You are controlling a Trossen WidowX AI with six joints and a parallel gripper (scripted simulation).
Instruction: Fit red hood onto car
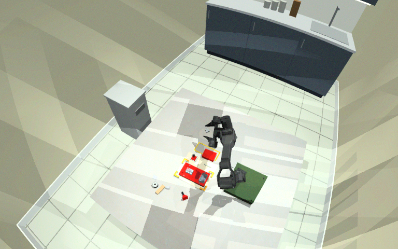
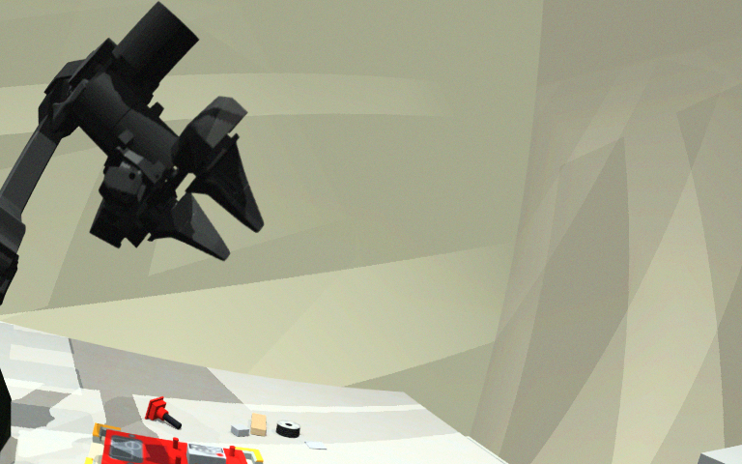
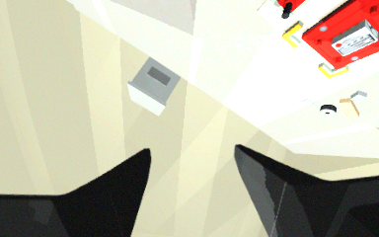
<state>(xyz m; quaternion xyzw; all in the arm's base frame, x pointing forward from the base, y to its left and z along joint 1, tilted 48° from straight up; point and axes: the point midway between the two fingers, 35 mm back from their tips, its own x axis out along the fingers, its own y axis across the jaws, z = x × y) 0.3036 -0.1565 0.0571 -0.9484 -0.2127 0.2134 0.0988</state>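
Right now the red hood is 310 mm below my gripper tip, 50 mm behind it and 30 mm to the right of it. Also, from my gripper tip: tan block (400 mm to the left, 320 mm below, 100 mm ahead); grey engine block (300 mm below, 180 mm to the left).
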